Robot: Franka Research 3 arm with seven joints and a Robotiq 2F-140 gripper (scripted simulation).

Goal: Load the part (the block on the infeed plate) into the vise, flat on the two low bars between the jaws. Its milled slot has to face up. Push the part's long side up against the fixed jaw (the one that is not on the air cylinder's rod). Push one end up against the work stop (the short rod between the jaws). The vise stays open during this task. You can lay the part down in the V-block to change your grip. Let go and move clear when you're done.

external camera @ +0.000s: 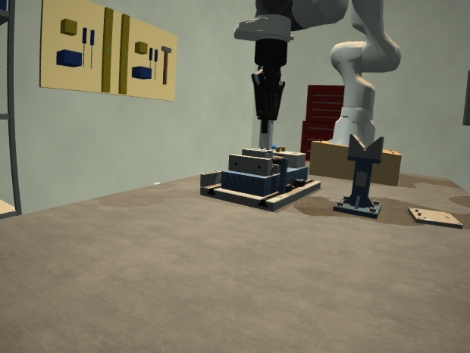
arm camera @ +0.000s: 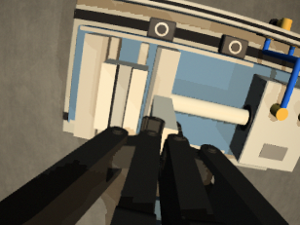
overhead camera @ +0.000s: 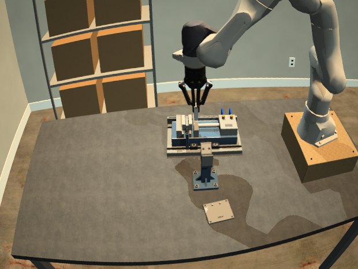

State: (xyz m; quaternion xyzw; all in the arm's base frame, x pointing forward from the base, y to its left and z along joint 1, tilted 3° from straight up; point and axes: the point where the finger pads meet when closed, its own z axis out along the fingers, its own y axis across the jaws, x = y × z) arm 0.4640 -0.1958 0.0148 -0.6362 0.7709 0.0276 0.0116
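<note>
My gripper is now 3 cm short of the part, 1 cm to the left of it and 5 cm above it. The rest, counted from my hand: moving jaw (7 cm below); then work stop rod (4 cm ahead, 4 cm to the left, 6 cm below); then cylinder rod (5 cm behind, 1 cm to the left, 7 cm below).
</note>
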